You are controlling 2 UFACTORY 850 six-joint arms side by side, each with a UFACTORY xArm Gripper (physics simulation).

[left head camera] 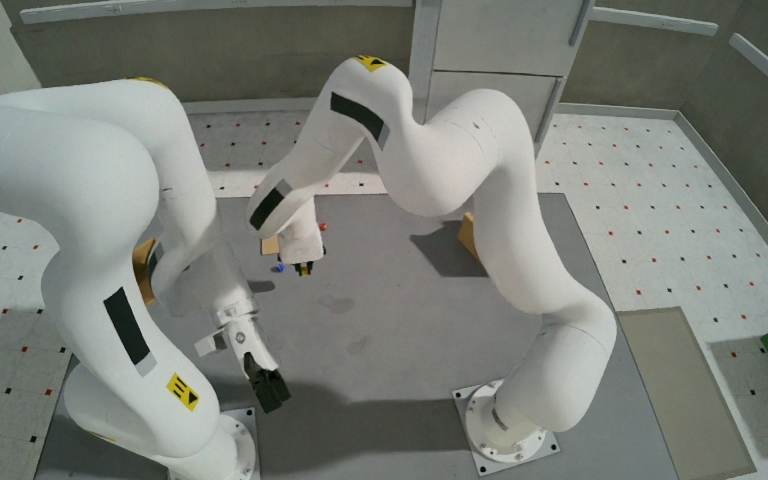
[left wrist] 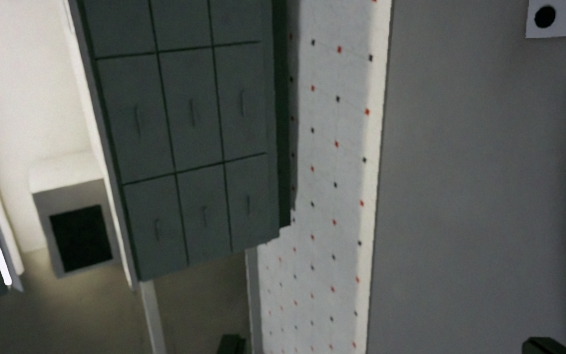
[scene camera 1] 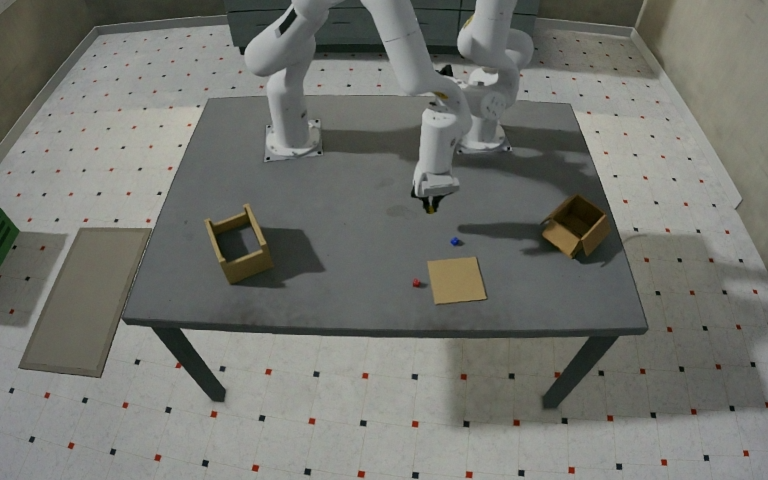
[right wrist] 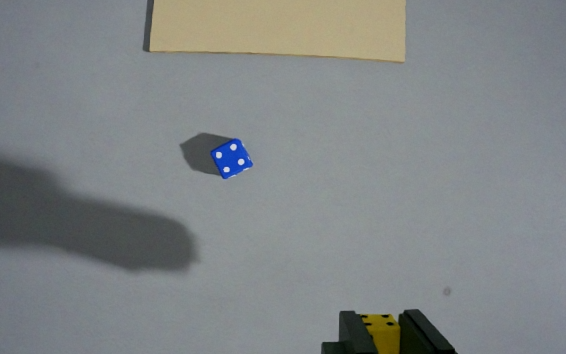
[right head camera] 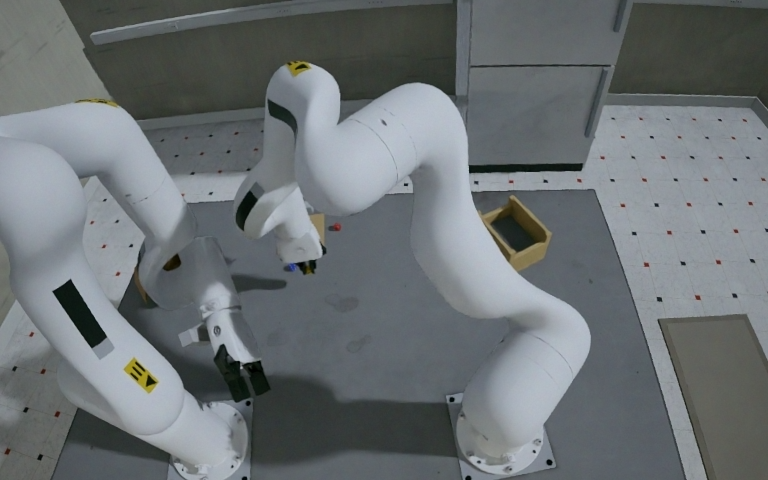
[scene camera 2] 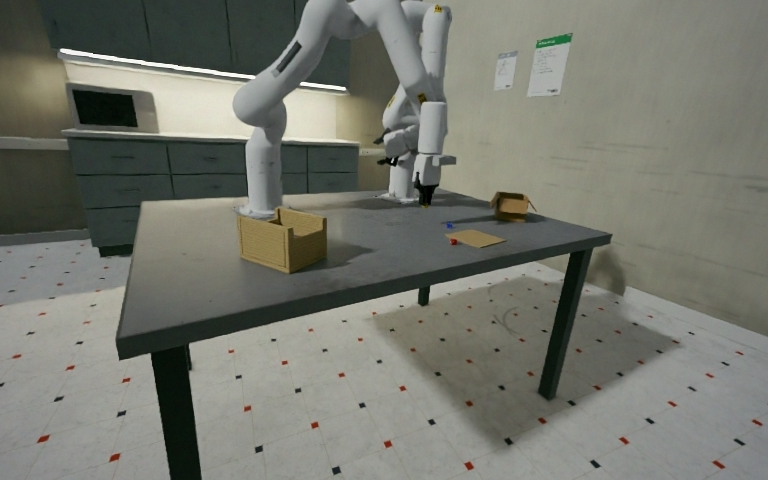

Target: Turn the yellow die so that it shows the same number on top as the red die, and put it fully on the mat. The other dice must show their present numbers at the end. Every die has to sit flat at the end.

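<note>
The yellow die [left head camera: 304, 271] [scene camera 1: 431, 210] [right wrist: 387, 332] is between the fingers of my right gripper [right head camera: 307, 267] [scene camera 2: 425, 198], which is shut on it and holds it above the table. Its upper face in the right wrist view looks like a 4. The blue die [scene camera 1: 454, 241] [scene camera 2: 449, 225] [right wrist: 231, 158] sits flat, 4 up, between that gripper and the mat. The red die [right head camera: 336, 226] [scene camera 1: 416, 283] [scene camera 2: 453, 241] sits beside the tan mat [scene camera 1: 457, 283] [right wrist: 280, 25]; its number is too small to read. My left gripper [right head camera: 249, 387] [left wrist: 387, 345] is open, away from the dice.
A wooden open box [right head camera: 526, 261] [scene camera 1: 249, 268] stands at the left in scene camera 1. A cardboard box with open flaps [scene camera 1: 560, 238] [scene camera 2: 511, 209] stands at the right there, near the edge of the grey table [scene camera 1: 351, 226].
</note>
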